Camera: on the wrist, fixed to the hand. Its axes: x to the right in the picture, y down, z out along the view.
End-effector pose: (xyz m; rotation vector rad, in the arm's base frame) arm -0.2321 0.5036 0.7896 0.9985 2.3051 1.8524
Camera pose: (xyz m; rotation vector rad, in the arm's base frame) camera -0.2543 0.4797 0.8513 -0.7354 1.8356 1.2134
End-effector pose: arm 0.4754 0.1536 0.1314 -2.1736 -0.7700 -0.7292
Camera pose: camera 0.5113 0.1017 0.1613 -1.2958 -2.3371 -1.5225
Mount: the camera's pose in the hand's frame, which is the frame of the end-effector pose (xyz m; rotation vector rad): 0.0286 0.0421 -0.0478 -0.1196 0.0844 -1.4938
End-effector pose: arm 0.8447 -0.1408 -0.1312 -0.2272 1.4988 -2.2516
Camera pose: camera 0.8125 -0.1268 -0.1916 1.0188 -0.9807 1.7808
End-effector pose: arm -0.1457 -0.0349 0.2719 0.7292 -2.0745 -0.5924
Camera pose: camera -0.1317 -0.0311 0.3402 2.1331 -1.0624 -1.3768
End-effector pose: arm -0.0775 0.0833 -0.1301 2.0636 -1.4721 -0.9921
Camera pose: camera -0.0631 0.0385 -0.0785 -2.7875 -0.4435 1.2411
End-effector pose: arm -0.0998 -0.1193 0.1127 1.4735 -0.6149 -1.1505
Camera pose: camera -0.0368 -0.1337 0.1391 1.8168 0.8206 -2.1120
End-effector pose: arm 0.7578 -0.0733 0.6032 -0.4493 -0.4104 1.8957
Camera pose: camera 0.7378 -0.0579 0.5381 -0.1661 -0.5672 0.4052
